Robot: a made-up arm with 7 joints. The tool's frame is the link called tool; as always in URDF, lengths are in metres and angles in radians. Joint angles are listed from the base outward.
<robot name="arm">
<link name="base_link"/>
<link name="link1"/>
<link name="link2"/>
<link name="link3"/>
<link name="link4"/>
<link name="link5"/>
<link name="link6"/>
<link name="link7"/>
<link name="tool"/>
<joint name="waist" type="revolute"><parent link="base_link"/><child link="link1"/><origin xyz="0.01 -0.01 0.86"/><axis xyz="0 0 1"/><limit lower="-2.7" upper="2.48"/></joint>
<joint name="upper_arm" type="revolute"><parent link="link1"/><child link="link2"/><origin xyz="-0.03 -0.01 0.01"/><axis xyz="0 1 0"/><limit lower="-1.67" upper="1.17"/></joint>
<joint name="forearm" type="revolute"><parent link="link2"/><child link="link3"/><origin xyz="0.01 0.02 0.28"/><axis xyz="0 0 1"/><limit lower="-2.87" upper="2.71"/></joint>
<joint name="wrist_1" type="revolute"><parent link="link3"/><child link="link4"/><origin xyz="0.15 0.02 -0.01"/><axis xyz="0 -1 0"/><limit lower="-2.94" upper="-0.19"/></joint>
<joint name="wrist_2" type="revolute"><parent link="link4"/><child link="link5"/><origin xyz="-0.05 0.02 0.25"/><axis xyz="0 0 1"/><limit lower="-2.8" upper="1.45"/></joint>
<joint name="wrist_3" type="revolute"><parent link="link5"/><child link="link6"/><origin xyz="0.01 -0.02 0"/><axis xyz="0 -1 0"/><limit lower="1.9" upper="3.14"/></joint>
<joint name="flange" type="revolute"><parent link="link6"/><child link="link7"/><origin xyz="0.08 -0.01 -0.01"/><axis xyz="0 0 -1"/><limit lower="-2.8" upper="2.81"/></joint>
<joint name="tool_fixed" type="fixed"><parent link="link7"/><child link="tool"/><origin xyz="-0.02 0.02 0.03" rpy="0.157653 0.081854 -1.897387"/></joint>
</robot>
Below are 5 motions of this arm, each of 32 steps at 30 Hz.
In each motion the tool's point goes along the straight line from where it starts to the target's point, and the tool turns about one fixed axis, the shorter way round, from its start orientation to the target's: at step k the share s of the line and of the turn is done. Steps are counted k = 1, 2, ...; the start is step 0. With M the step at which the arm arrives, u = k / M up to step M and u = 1 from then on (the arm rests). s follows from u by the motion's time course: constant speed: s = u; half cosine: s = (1 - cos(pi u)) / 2; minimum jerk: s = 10 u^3 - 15 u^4 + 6 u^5.
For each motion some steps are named. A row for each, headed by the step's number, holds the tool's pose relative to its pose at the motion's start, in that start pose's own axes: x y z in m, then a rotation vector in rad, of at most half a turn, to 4 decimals.
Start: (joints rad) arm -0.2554 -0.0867 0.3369 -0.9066 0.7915 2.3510 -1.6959
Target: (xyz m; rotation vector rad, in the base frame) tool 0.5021 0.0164 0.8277 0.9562 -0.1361 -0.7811
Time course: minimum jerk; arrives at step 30
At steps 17, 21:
17: -0.2068 -0.2992 -0.0441 -0.4415 0.2768 -0.6352
21: -0.2776 -0.4015 -0.0591 -0.5927 0.3715 -0.8526

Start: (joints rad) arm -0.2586 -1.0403 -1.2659 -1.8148 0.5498 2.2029 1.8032
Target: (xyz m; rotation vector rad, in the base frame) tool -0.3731 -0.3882 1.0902 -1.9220 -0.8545 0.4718
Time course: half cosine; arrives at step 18
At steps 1, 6, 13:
1: -0.0004 0.0003 0.0004 -0.0051 0.0006 0.0033
6: -0.0123 0.0114 0.0143 -0.1681 0.0206 0.1079
13: -0.0404 0.0375 0.0469 -0.5524 0.0675 0.3546

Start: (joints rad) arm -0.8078 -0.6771 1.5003 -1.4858 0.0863 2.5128 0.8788
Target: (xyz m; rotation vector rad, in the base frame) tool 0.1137 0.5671 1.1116 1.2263 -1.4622 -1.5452
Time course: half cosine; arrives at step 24
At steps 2, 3, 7, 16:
2: -0.0004 -0.0018 -0.0006 0.0091 -0.0100 0.0051
3: -0.0008 -0.0040 -0.0013 0.0204 -0.0223 0.0113
7: -0.0042 -0.0207 -0.0065 0.1049 -0.1147 0.0581
16: -0.0161 -0.0794 -0.0250 0.4021 -0.4398 0.2228

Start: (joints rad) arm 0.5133 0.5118 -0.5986 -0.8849 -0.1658 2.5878 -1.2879
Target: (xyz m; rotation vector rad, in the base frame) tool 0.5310 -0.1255 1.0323 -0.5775 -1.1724 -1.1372
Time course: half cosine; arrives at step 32
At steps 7, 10, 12, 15, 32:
7: -0.0104 -0.0257 -0.0131 -0.1163 -0.0204 -0.0392
10: -0.0204 -0.0503 -0.0256 -0.2277 -0.0400 -0.0768
12: -0.0284 -0.0698 -0.0356 -0.3162 -0.0556 -0.1066
15: -0.0415 -0.1020 -0.0520 -0.4621 -0.0812 -0.1558
32: -0.0919 -0.2262 -0.1153 -1.0246 -0.1800 -0.3454

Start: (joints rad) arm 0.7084 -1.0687 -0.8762 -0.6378 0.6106 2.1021 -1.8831
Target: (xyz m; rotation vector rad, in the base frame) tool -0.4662 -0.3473 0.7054 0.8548 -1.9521 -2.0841
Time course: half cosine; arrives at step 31
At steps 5, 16, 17, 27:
5: -0.0131 0.0064 0.0387 -0.0709 -0.0596 -0.0159
16: -0.1096 0.0538 0.3239 -0.5925 -0.4987 -0.1332
17: -0.1201 0.0589 0.3550 -0.6493 -0.5465 -0.1460
27: -0.2001 0.0982 0.5916 -1.0821 -0.9109 -0.2433

